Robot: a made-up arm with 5 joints.
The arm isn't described. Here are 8 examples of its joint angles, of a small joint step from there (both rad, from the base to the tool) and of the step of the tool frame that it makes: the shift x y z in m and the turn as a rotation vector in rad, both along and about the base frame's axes.
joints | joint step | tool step
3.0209 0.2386 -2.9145 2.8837 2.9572 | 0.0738 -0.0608 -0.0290 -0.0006 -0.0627 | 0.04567 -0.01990 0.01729 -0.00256 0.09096 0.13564
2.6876 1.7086 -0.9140 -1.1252 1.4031 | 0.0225 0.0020 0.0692 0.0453 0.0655 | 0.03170 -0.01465 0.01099 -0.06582 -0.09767 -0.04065
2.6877 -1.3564 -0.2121 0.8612 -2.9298 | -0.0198 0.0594 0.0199 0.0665 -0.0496 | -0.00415 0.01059 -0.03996 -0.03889 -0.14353 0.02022
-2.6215 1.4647 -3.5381 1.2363 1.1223 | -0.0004 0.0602 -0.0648 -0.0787 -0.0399 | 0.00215 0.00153 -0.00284 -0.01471 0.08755 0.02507
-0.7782 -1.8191 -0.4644 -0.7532 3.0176 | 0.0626 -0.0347 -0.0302 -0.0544 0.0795 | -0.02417 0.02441 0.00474 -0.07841 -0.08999 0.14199
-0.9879 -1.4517 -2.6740 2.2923 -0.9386 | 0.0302 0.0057 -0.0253 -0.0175 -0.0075 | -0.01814 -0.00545 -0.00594 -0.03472 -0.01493 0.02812
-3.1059 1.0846 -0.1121 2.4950 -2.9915 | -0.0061 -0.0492 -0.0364 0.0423 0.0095 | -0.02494 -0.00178 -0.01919 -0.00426 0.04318 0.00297
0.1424 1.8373 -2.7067 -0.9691 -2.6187 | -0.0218 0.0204 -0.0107 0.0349 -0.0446 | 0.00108 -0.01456 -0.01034 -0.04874 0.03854 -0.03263
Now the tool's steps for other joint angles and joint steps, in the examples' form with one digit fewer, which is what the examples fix.
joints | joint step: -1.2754 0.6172 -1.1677 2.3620 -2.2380 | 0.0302 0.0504 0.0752 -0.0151 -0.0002
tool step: -0.0022 0.0447 -0.0382 0.1053 0.0336 0.0301
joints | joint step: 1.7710 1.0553 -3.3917 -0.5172 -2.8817 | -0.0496 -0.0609 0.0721 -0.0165 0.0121
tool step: 0.0208 0.0035 0.0083 0.0046 0.0043 -0.0380
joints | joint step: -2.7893 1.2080 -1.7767 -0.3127 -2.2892 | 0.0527 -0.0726 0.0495 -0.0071 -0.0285
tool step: 0.0080 -0.0330 0.0251 0.0095 0.0363 0.0705
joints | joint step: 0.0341 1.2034 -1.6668 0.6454 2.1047 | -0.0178 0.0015 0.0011 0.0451 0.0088
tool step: -0.0045 -0.0099 -0.0030 -0.0030 0.0476 -0.0264
